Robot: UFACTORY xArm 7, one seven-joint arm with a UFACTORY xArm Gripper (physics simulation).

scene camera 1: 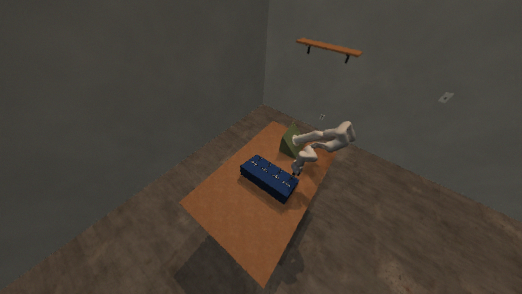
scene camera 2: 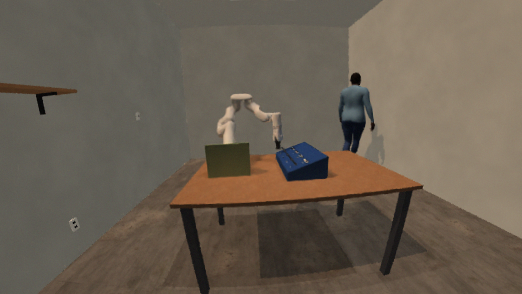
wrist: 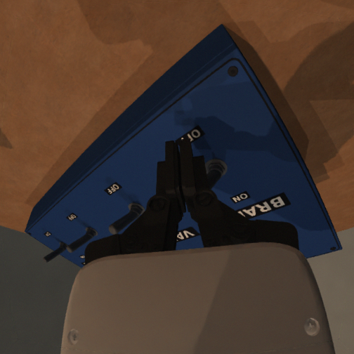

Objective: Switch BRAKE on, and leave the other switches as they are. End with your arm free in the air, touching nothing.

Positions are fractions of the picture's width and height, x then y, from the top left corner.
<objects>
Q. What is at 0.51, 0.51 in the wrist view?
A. My gripper.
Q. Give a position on a blue switch box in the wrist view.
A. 0.60, 0.27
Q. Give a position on a blue switch box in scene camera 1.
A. At 0.53, 0.63
</objects>
